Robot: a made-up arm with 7 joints. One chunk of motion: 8 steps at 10 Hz.
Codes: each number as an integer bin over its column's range. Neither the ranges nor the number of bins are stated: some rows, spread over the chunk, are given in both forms.
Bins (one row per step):
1: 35 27 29 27 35 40
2: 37 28 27 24 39 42
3: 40 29 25 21 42 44
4: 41 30 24 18 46 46
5: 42 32 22 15 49 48
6: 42 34 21 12 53 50
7: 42 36 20 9 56 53
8: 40 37 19 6 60 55
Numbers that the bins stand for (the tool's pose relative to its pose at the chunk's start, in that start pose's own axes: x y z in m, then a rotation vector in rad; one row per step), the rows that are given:
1: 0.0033 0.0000 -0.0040 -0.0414 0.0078 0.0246
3: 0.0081 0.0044 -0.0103 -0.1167 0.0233 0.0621
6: 0.0100 0.0156 -0.0167 -0.2295 0.0478 0.1183
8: 0.0081 0.0222 -0.0198 -0.3048 0.0633 0.1651
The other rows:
2: 0.0052 0.0022 -0.0071 -0.0790 0.0167 0.0433
4: 0.0090 0.0067 -0.0119 -0.1543 0.0322 0.0808
5: 0.0100 0.0111 -0.0151 -0.1919 0.0389 0.0995
7: 0.0100 0.0200 -0.0183 -0.2671 0.0544 0.1463

